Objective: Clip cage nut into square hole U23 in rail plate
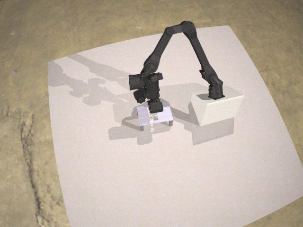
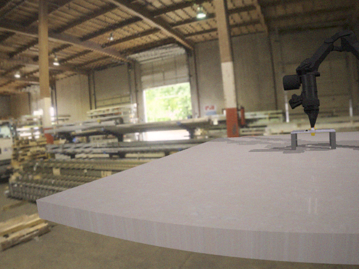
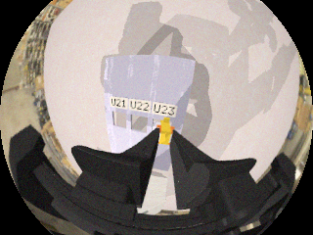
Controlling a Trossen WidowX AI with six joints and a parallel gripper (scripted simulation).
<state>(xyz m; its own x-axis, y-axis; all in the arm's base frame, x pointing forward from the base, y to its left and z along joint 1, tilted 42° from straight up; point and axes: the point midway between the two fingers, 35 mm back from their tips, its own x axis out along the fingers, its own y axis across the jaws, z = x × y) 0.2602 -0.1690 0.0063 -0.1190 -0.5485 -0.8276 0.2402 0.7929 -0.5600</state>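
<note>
The cage nut is 1 cm below my gripper tip. Also, from my gripper tip: label 3 cm to the left, 3 cm ahead, 1 cm below.
</note>
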